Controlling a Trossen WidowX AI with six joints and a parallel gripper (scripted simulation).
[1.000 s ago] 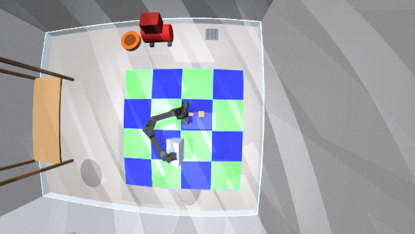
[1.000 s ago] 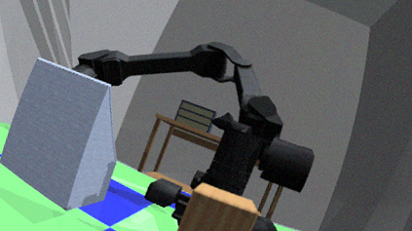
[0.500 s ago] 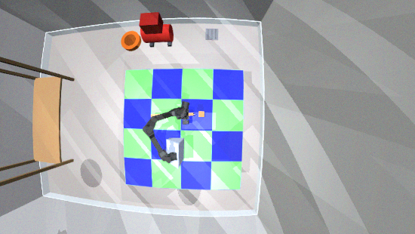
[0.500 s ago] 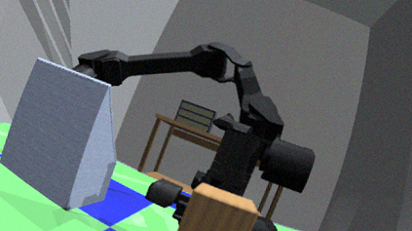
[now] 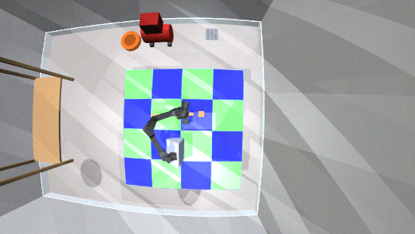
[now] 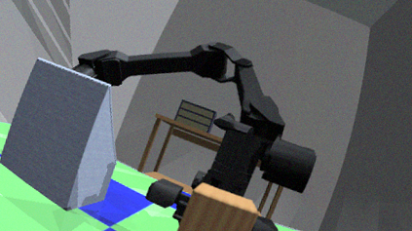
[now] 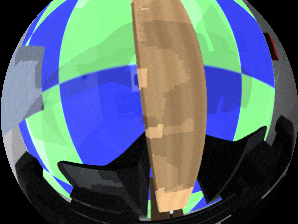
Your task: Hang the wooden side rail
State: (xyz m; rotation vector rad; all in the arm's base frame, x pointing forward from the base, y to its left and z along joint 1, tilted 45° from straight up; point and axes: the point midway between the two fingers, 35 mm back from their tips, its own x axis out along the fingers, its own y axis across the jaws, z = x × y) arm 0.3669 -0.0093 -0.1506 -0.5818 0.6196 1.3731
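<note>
Now: gripper tip 14 cm to the left of the headboard post, 4 cm below it and 1 cm past it.
</note>
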